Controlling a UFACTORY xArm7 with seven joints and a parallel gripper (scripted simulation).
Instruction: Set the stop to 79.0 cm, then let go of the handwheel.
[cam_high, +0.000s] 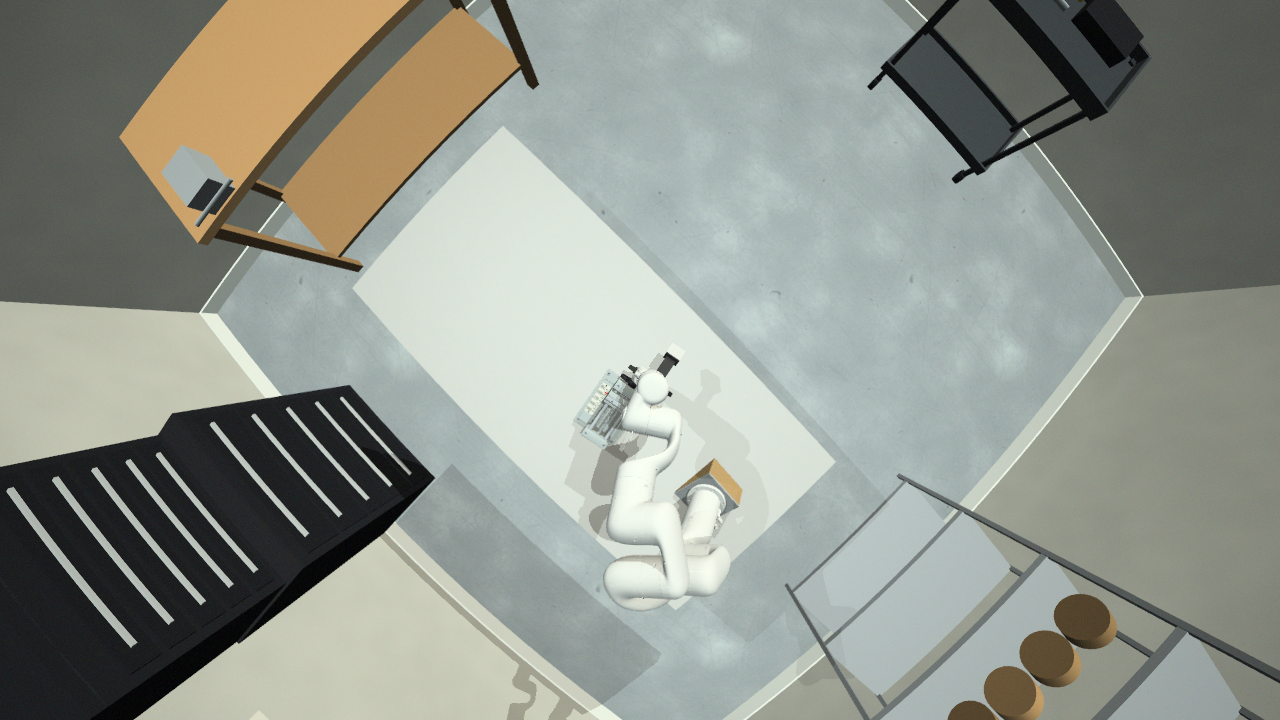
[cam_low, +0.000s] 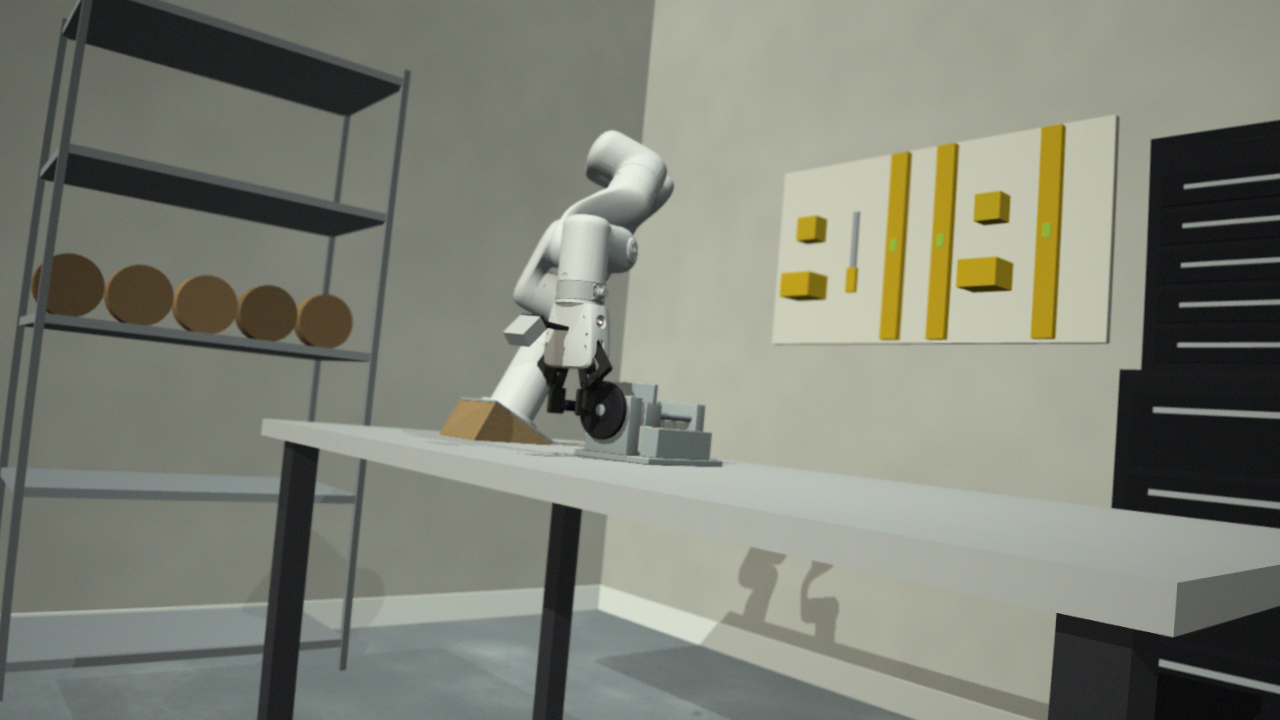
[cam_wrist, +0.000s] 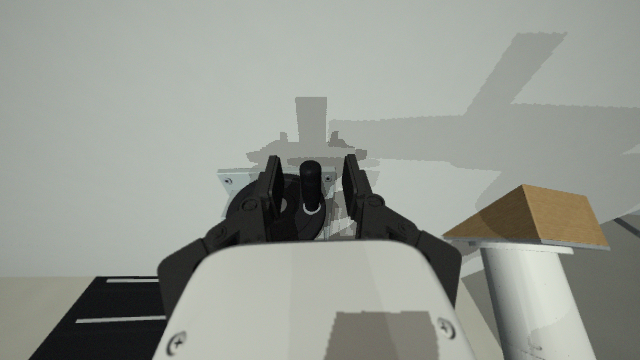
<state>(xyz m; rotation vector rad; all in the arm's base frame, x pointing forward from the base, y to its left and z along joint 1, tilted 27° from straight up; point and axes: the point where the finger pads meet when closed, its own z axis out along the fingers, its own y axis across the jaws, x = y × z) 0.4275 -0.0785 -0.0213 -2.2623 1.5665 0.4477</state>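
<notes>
My gripper is now 2 cm to the right of the black handwheel and 1 cm above it.
</notes>
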